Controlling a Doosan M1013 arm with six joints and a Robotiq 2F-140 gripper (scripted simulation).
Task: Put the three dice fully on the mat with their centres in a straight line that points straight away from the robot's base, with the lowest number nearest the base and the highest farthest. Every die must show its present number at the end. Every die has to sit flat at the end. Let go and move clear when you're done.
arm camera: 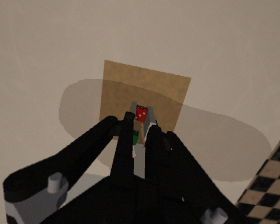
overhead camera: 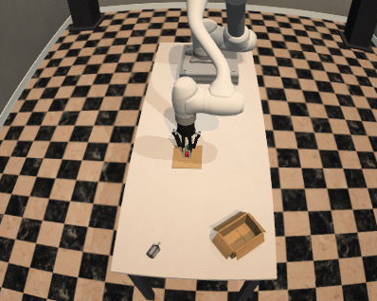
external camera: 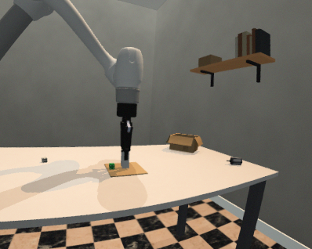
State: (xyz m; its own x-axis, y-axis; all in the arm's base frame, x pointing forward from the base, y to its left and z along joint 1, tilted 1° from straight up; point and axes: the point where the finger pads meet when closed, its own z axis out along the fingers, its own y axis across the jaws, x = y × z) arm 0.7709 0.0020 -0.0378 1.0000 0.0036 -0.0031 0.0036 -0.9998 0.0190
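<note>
Right now my hand is 2 cm above the red die. Round my hand: green die: 5 cm behind, 3 cm below; white die: 33 cm behind, 10 cm to the left, 3 cm below; tan mat: 4 cm below.
</note>
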